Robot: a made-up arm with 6 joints. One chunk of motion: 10 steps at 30 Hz.
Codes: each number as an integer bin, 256 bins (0 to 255) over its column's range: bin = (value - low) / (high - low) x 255, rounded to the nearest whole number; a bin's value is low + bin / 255 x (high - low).
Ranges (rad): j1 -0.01..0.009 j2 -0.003..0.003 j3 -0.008..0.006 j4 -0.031..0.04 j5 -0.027..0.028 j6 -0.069..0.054
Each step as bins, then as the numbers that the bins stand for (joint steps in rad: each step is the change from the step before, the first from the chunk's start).
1 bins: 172 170 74 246 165 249
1 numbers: 0.00282 0.00100 -0.00394 0.03749 0.00859 0.05111
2 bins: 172 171 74 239 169 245
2 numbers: 0.00282 0.00102 -0.00394 0.03555 0.00945 0.04918
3 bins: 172 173 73 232 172 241
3 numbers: 0.00282 0.00107 -0.00399 0.03360 0.01010 0.04725
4 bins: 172 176 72 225 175 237
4 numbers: 0.00282 0.00114 -0.00405 0.03165 0.01075 0.04532
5 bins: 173 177 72 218 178 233
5 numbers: 0.00289 0.00116 -0.00405 0.02970 0.01139 0.04339
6 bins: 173 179 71 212 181 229
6 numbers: 0.00289 0.00121 -0.00410 0.02803 0.01204 0.04146
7 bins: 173 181 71 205 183 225
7 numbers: 0.00289 0.00126 -0.00410 0.02608 0.01247 0.03953
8 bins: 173 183 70 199 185 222
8 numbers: 0.00289 0.00131 -0.00416 0.02441 0.01290 0.03808
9 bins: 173 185 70 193 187 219
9 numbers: 0.00289 0.00135 -0.00416 0.02274 0.01333 0.03664
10 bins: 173 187 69 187 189 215
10 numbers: 0.00289 0.00140 -0.00421 0.02107 0.01376 0.03471
